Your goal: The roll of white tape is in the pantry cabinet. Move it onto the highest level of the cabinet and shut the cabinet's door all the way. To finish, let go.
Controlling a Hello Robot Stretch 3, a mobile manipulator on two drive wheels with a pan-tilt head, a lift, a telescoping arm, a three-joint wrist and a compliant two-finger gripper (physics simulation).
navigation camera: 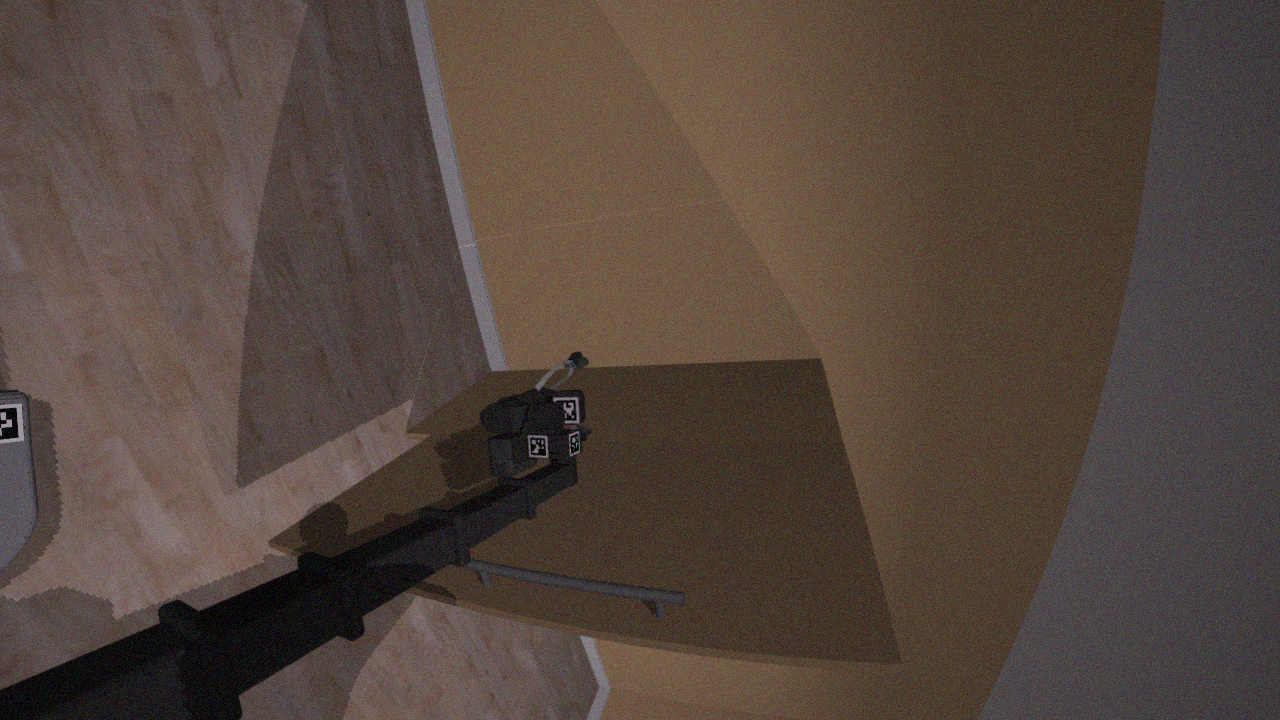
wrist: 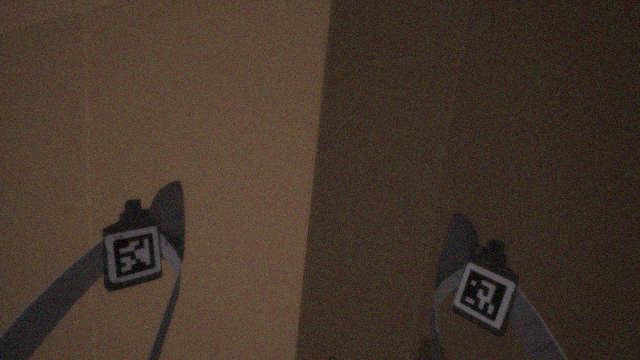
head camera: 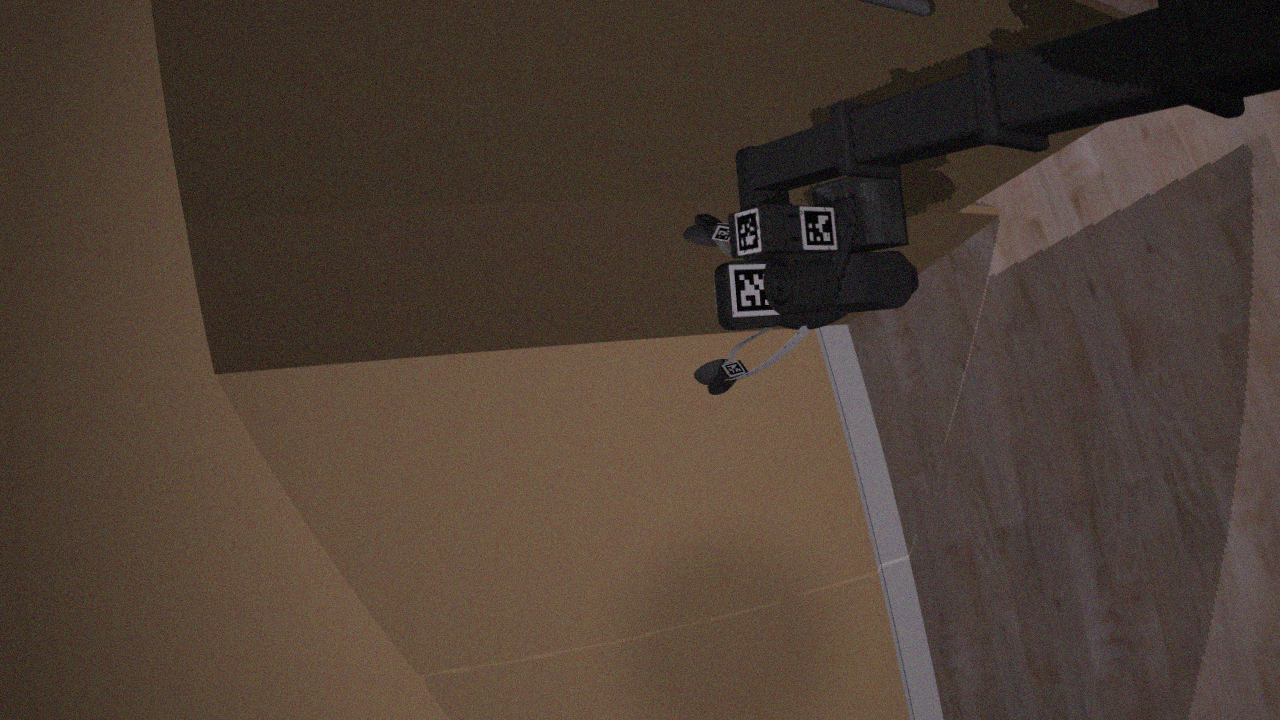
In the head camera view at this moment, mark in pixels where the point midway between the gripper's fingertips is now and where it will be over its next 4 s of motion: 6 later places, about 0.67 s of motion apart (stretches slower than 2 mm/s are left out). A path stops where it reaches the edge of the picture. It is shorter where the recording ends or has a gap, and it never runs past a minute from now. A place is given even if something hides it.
My gripper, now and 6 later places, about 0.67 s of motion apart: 699, 305; 697, 276; 692, 213; 688, 166; 685, 160; 660, 123; 645, 71
